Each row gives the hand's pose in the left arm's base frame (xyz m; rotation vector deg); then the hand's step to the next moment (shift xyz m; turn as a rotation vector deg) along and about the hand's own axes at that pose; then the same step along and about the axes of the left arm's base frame.
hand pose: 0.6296 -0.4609 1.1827 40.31 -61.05 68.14
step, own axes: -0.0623 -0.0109 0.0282 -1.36 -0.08 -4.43
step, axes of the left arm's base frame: 0.0015 -0.0517 -0.0461 1.29 3.38 -2.90
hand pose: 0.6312 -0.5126 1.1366 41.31 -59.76 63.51
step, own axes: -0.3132 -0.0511 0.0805 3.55 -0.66 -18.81
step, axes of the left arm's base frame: -0.0043 -0.1992 -0.2598 6.62 17.60 -3.63
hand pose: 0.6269 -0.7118 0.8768 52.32 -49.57 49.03
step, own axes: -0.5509 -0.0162 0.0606 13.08 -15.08 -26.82
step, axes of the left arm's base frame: -0.2165 -0.1913 -0.4733 25.12 21.96 -2.22
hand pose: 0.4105 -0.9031 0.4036 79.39 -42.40 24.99
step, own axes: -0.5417 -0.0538 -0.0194 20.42 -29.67 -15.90
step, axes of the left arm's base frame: -0.3419 0.0872 -0.4150 37.84 7.93 -7.44
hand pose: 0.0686 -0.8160 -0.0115 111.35 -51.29 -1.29
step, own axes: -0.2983 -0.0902 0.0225 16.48 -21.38 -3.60
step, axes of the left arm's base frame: -0.1742 0.1843 -0.1825 25.67 -1.29 -9.00
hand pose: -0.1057 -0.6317 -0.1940 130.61 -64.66 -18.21
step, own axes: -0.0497 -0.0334 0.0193 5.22 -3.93 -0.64
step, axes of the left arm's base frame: -0.0174 0.0478 -0.0371 6.06 -1.97 -1.59
